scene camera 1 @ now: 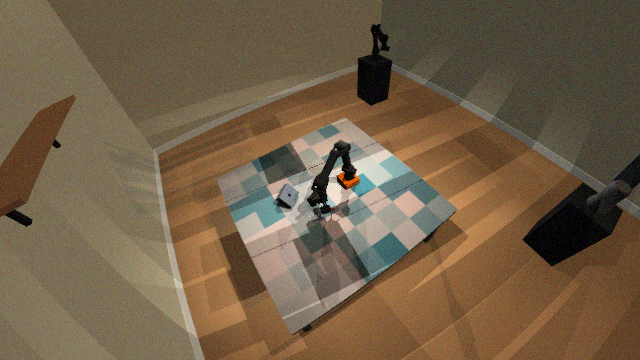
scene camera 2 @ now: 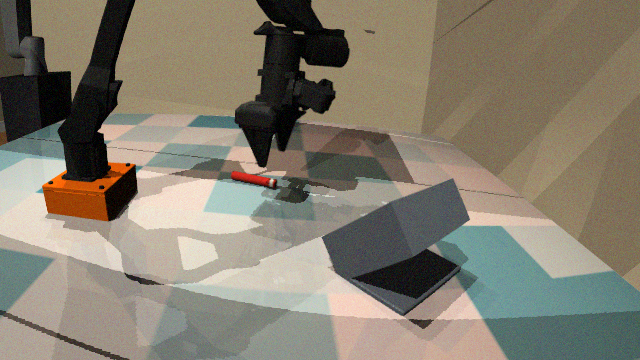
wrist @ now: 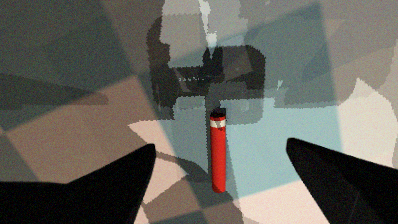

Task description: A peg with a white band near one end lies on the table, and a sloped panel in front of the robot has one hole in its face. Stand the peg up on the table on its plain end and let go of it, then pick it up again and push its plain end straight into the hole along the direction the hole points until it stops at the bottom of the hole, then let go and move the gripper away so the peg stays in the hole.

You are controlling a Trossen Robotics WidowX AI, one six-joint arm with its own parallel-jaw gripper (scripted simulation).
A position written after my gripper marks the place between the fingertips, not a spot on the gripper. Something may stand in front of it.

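There is a red peg [wrist: 217,120] here, and a grey sloped panel [scene camera 2: 400,229] too. As for my gripper [scene camera 2: 272,158], which I also find in the wrist view [wrist: 220,147], it is open and holds nothing.
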